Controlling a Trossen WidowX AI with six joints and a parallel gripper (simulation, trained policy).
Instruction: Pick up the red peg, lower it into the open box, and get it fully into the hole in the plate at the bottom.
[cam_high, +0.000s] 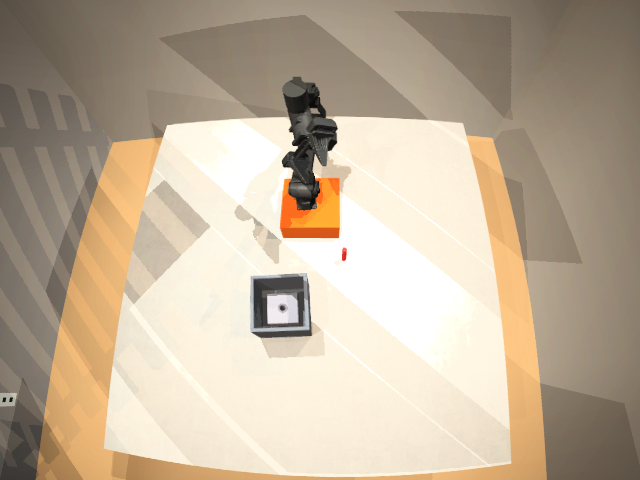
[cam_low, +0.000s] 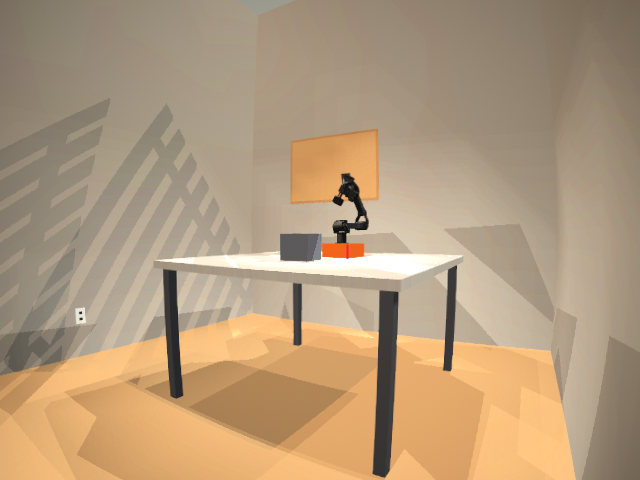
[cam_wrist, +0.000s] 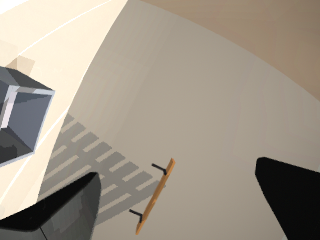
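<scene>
Right now my gripper tip is 340 mm above the red peg, 70 mm to the right of it and 70 mm short of it.
</scene>
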